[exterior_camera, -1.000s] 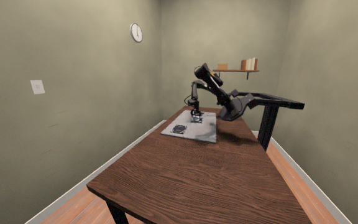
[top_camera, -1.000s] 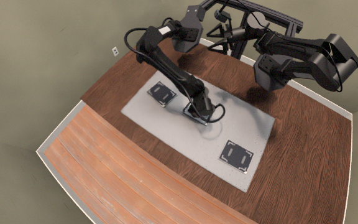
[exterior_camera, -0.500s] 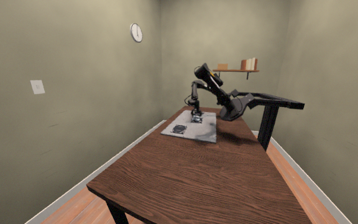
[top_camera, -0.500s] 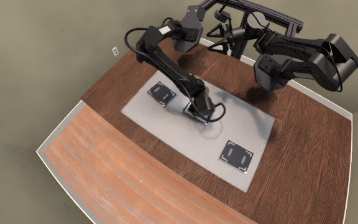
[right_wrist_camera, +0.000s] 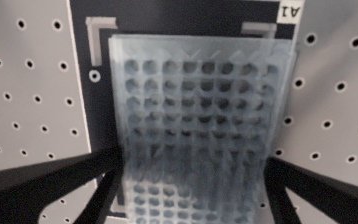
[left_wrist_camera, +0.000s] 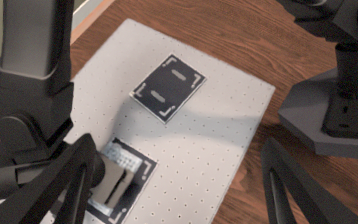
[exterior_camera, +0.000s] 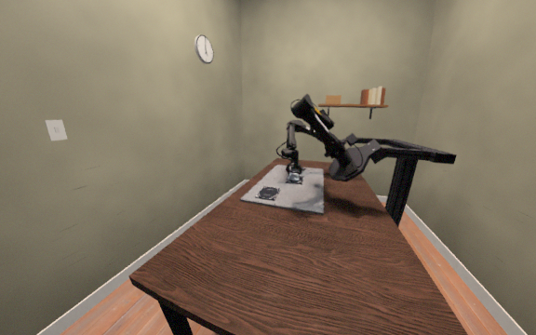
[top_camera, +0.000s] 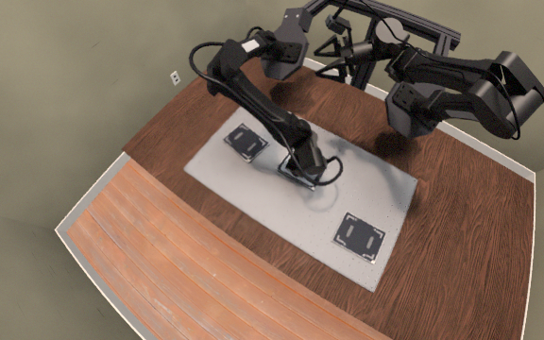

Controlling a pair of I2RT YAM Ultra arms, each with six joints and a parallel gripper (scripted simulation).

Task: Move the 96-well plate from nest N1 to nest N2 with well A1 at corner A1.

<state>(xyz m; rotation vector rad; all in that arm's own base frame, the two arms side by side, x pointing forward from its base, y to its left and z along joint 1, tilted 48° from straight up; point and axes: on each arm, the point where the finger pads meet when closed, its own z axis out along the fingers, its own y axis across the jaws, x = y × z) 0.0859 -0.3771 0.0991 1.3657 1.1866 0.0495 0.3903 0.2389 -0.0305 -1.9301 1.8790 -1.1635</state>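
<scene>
Now: the black plate nest 10 mm behind my right hand and 30 mm below it. The rest, counted from my right hand: clear 96-well plate 10 mm below; then white corner label 40 mm ahead, 80 mm to the left, 20 mm below.
</scene>
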